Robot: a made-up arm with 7 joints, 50 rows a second.
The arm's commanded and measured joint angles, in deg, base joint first. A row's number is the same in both.
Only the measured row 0 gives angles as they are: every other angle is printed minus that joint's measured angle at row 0.
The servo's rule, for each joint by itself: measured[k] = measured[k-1] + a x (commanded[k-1-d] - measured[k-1]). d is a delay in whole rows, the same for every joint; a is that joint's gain. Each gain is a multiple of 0.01, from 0.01 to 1. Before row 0 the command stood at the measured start. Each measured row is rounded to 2 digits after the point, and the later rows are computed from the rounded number. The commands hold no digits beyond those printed.
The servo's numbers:
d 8
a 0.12 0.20 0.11 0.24 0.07 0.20 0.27
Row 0, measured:
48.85, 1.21, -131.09, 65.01, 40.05, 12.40, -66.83
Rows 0 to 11, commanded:
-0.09, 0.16, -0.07, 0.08, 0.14, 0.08, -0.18
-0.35, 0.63, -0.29, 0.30, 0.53, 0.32, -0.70
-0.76, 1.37, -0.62, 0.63, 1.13, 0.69, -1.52
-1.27, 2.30, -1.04, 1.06, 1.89, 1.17, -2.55
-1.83, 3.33, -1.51, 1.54, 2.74, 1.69, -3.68
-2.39, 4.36, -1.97, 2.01, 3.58, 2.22, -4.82
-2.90, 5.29, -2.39, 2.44, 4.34, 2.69, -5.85
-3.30, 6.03, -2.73, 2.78, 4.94, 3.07, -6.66
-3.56, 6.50, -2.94, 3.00, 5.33, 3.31, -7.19
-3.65, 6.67, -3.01, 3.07, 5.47, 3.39, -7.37
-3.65, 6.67, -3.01, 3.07, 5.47, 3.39, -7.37
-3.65, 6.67, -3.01, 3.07, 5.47, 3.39, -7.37
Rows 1 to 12, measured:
0.00, 0.00, 0.00, 0.00, 0.00, 0.00, 0.00
0.00, 0.00, 0.00, 0.00, 0.00, 0.00, 0.00
0.00, 0.00, 0.00, 0.00, 0.00, 0.00, 0.00
0.00, 0.00, 0.00, 0.00, 0.00, 0.00, 0.00
0.00, 0.00, 0.00, 0.00, 0.00, 0.00, 0.00
0.00, 0.00, 0.00, 0.00, 0.00, 0.00, 0.00
0.00, 0.00, 0.00, 0.00, 0.00, 0.00, 0.00
0.00, 0.00, 0.00, 0.00, 0.00, 0.00, 0.00
-0.01, 0.03, -0.01, 0.02, 0.01, 0.02, -0.05
-0.05, 0.15, -0.04, 0.09, 0.05, 0.08, -0.23
-0.14, 0.39, -0.10, 0.22, 0.13, 0.20, -0.58
-0.28, 0.77, -0.20, 0.42, 0.25, 0.39, -1.11

